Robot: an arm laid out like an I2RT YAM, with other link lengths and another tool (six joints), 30 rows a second.
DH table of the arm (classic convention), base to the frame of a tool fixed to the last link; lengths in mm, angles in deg. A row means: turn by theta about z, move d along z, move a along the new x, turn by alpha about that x. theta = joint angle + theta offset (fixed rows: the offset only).
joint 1: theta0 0; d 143.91; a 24.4; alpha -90
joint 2: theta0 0; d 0; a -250.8; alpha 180
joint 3: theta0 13.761; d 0; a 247.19; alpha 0
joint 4: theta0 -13.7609; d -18; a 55.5; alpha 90
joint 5: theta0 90; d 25.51; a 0; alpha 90
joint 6: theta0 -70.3; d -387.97; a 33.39; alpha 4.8
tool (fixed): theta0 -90; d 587.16; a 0; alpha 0
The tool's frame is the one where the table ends.
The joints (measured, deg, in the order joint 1, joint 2, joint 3, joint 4, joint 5, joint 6), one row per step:
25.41 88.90 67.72 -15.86 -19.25 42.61
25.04 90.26 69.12 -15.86 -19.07 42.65
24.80 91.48 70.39 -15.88 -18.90 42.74
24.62 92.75 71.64 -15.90 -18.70 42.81
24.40 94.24 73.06 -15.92 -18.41 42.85
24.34 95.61 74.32 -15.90 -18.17 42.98
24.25 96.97 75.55 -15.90 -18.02 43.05
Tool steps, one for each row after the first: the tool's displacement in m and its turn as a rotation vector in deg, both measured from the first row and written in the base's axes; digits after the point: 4 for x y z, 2 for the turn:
0.0077 -0.0005 0.0002 -0.06 -0.06 -0.54
0.0142 -0.0005 0.0004 -0.09 -0.07 -0.96
0.0204 -0.0001 -0.0002 -0.18 -0.04 -1.34
0.0278 0.0001 -0.0014 -0.35 -0.01 -1.82
0.0339 0.0012 -0.0029 -0.45 0.09 -2.14
0.0398 0.0024 -0.0047 -0.55 0.21 -2.39

